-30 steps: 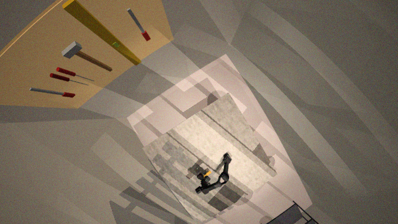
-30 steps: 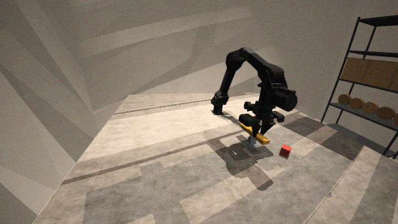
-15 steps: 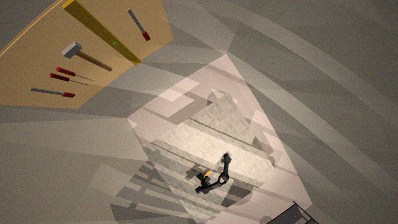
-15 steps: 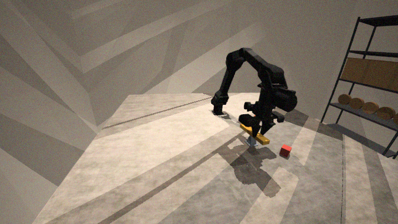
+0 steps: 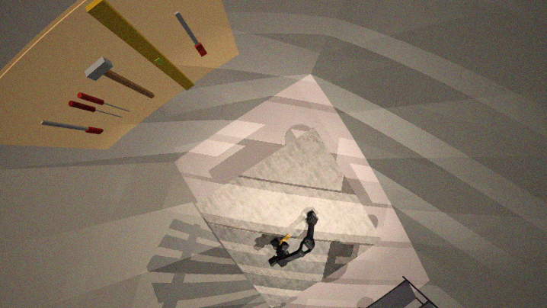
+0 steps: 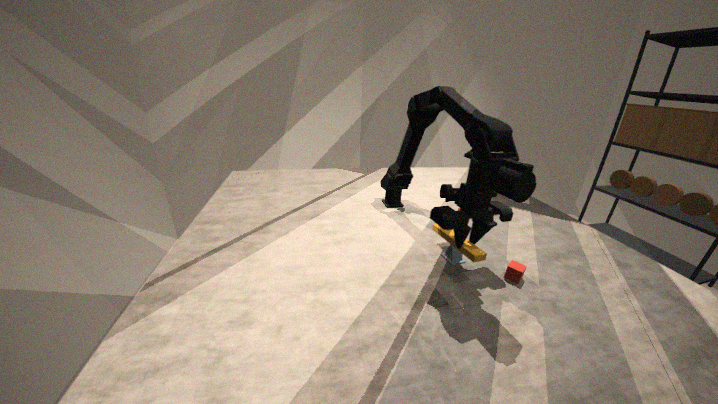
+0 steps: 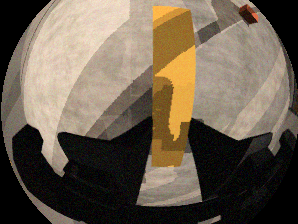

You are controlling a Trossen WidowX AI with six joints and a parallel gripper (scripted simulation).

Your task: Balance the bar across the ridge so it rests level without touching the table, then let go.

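My gripper tip is 3 cm past the yellow bar.
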